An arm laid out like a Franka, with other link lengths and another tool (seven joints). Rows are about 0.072 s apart.
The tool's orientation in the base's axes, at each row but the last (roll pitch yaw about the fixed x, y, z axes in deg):
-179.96 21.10 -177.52
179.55 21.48 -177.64
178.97 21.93 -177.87
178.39 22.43 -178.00
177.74 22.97 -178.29
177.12 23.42 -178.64
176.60 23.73 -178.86
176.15 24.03 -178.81
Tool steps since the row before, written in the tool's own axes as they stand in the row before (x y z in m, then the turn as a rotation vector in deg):
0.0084 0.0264 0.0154 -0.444 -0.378 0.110
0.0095 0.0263 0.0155 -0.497 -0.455 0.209
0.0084 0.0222 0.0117 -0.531 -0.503 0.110
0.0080 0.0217 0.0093 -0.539 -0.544 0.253
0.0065 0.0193 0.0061 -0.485 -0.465 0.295
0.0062 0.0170 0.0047 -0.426 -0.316 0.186
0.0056 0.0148 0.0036 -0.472 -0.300 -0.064
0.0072 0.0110 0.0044 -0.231 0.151 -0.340
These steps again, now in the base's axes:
-0.0034 0.0263 -0.0174 0.470 -0.358 0.057
-0.0043 0.0263 -0.0177 0.559 -0.431 -0.016
-0.0044 0.0223 -0.0136 0.555 -0.481 0.088
-0.0048 0.0218 -0.0111 0.619 -0.515 -0.042
-0.0045 0.0194 -0.0074 0.582 -0.436 -0.099
-0.0046 0.0171 -0.0060 0.478 -0.295 -0.016
-0.0043 0.0149 -0.0047 0.419 -0.295 0.232
-0.0053 0.0112 -0.0063 0.066 0.129 0.413

